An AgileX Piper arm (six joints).
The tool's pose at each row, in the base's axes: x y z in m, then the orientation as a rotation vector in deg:
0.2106, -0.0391, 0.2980, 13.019, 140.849, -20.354
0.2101, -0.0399, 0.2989, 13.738, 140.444, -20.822
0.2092, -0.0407, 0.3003, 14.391, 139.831, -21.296
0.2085, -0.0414, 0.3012, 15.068, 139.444, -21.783
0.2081, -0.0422, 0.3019, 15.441, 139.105, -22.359
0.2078, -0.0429, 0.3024, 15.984, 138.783, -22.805
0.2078, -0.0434, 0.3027, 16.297, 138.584, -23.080
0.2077, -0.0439, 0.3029, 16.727, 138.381, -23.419
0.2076, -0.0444, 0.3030, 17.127, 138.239, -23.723
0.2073, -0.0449, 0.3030, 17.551, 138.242, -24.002
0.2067, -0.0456, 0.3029, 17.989, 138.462, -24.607
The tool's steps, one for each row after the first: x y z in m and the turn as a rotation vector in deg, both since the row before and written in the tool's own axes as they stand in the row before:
-0.0002, -0.0011, -0.0007, 0.530, -0.252, 0.453
-0.0002, -0.0013, -0.0013, 0.527, -0.463, 0.443
-0.0001, -0.0010, -0.0008, 0.537, -0.233, 0.415
-0.0002, -0.0010, -0.0005, 0.523, -0.237, 0.171
-0.0002, -0.0008, -0.0003, 0.474, -0.190, 0.320
-0.0002, -0.0005, 0.0000, 0.287, -0.120, 0.182
-0.0001, -0.0005, 0.0000, 0.364, -0.097, 0.247
0.0000, -0.0005, 0.0001, 0.330, -0.044, 0.223
0.0002, -0.0006, 0.0000, 0.313, 0.102, 0.216
0.0004, -0.0008, 0.0000, 0.545, 0.328, 0.089

